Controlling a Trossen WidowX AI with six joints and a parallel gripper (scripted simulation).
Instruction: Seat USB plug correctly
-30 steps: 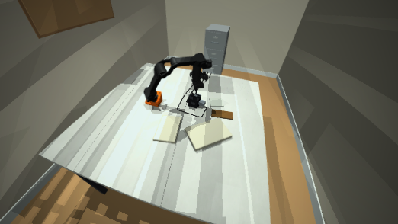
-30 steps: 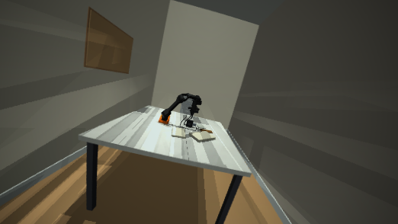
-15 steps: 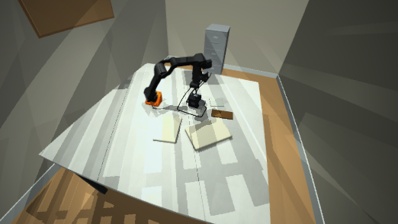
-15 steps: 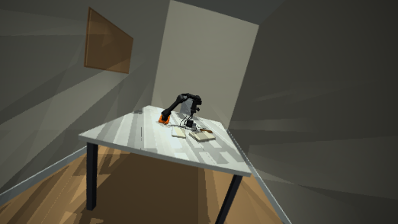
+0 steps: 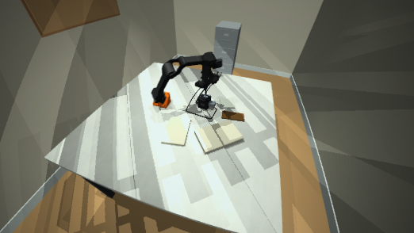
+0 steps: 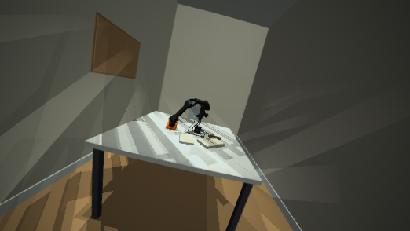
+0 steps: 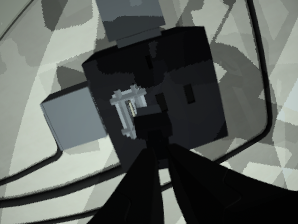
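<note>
The grey USB plug is 2 cm below my gripper tip. Also, from my gripper tip: brown flat block: 23 cm ahead, 13 cm below, 4 cm to the right.
</note>
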